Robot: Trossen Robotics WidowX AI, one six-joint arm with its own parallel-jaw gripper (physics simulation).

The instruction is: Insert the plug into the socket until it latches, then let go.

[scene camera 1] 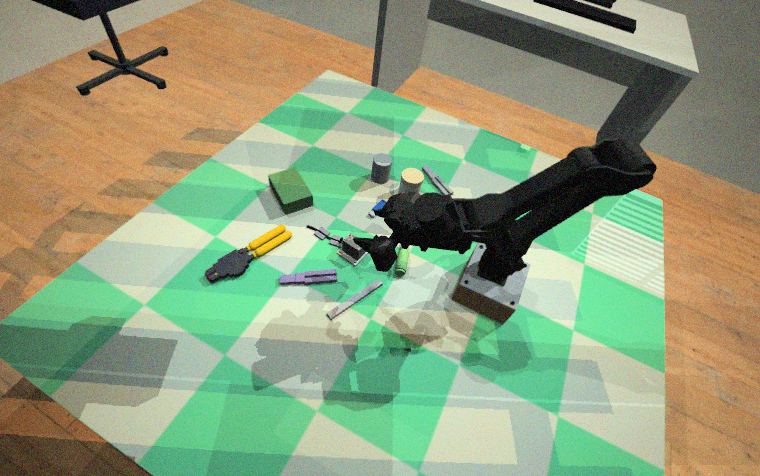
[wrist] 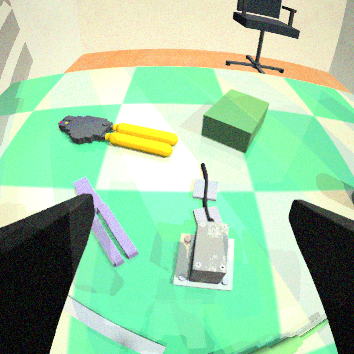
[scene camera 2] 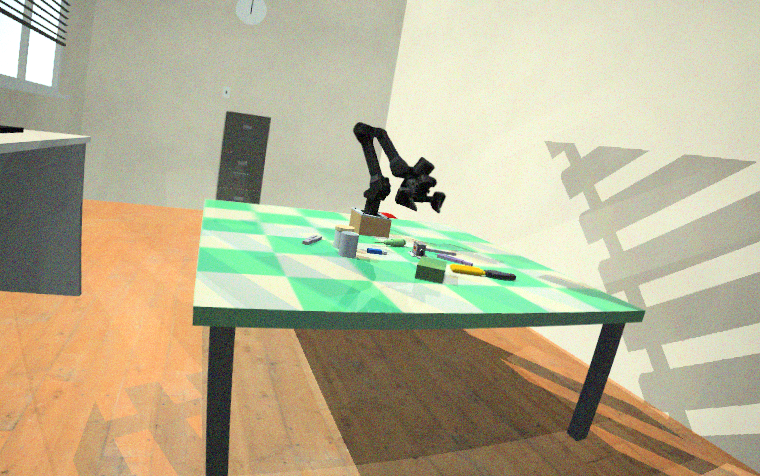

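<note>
The socket is a small grey metal box on a pale screwed-down plate, with a black cable running from its back. A small blue piece with a pale tip looks like the plug. It lies on the table apart from the socket, partly covered by the arm in scene camera 1, and does not show in the wrist view. My gripper is wide open and empty, above the table. In the wrist view the socket lies beyond and between the fingers. The socket's opening cannot be made out.
Yellow-handled pliers, a green block, a purple tool and a grey strip lie around the socket. A green bottle-shaped piece, a grey cylinder and a tan cylinder are near the arm.
</note>
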